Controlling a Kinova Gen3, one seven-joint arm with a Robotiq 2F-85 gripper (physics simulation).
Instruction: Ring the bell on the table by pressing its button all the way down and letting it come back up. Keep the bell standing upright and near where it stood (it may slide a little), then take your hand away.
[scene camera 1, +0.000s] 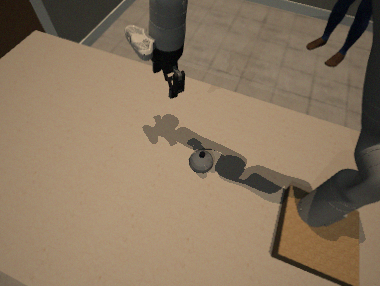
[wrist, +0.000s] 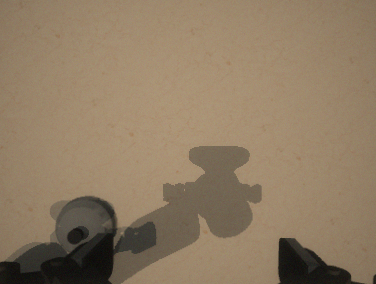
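Seen in the pictures: gripper, fingertip midpoint: (scene camera 1: 164, 83) (wrist: 194, 254); arm's base, origin of the base link: (scene camera 1: 312, 211).
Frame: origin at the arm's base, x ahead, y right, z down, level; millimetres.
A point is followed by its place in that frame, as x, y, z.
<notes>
The bell (scene camera 1: 201, 165) @(361, 40, 13) (wrist: 90, 215) @(392, 60, 11) is a grey dome standing upright on the table (scene camera 1: 100, 200) @(629, -169, 49) (wrist: 190, 75) @(628, -5, 49), with its small black button (scene camera 1: 202, 154) @(367, 65, -17) (wrist: 75, 236) @(370, 68, -17) on top. My gripper (scene camera 1: 175, 88) (wrist: 194, 254) @(504, 108, -245) is open and empty. It hangs pointing down, above the table, and appears up and to the left of the bell in the scene view, apart from it. In the wrist view the bell is at the lower left, and the left finger covers part of its lower right side.
The arm's base stands on a wooden board (scene camera 1: 320, 250) @(-29, -105, -4) at the right of the scene view. Shadows of the arm fall across the table around the bell. The table's far edge runs behind the gripper, with tiled floor (scene camera 1: 250, 75) beyond. A person's legs (scene camera 1: 345, 30) show at the upper right.
</notes>
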